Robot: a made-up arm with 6 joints. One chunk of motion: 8 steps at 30 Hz.
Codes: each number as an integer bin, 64 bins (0 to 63) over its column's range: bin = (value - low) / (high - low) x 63, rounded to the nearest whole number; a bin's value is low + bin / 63 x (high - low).
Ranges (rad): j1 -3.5..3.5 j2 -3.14..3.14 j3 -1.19..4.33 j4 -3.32..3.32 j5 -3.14..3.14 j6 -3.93..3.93
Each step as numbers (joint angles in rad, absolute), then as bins.
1 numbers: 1.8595 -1.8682 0.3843 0.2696 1.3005 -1.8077
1 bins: 48 13 18 34 45 17
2 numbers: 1.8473 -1.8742 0.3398 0.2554 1.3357 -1.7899
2 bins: 48 13 17 34 45 17
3 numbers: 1.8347 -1.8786 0.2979 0.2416 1.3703 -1.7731
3 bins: 48 13 17 34 45 17
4 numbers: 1.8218 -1.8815 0.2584 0.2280 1.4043 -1.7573
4 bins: 48 13 17 34 46 17
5 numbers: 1.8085 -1.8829 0.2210 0.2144 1.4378 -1.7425
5 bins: 48 13 16 34 46 18
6 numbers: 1.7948 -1.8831 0.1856 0.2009 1.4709 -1.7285
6 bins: 48 13 16 33 46 18
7 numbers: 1.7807 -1.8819 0.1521 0.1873 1.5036 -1.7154
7 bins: 48 13 15 33 47 18
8 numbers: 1.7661 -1.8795 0.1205 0.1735 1.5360 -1.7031
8 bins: 47 13 15 33 47 18
